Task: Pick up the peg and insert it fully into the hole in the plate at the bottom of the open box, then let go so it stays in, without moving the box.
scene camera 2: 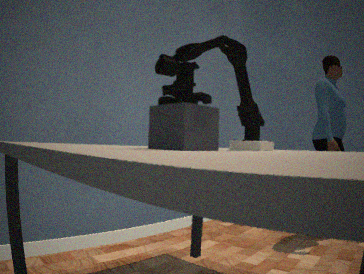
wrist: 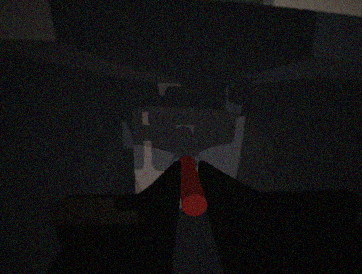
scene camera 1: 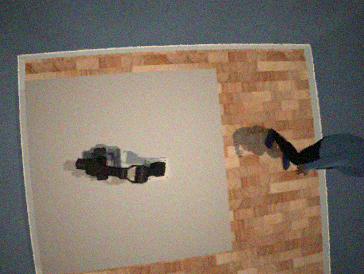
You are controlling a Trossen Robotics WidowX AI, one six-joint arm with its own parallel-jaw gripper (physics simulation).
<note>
In view: the gripper (wrist: 189, 166), a grey box (wrist: 78, 78), a red peg (wrist: 194, 203) and a pale plate (wrist: 161, 135).
Scene camera 2 does not show the red peg, which is hidden by the grey box. Scene camera 2 misses the pale plate, which is hidden by the grey box.
</note>
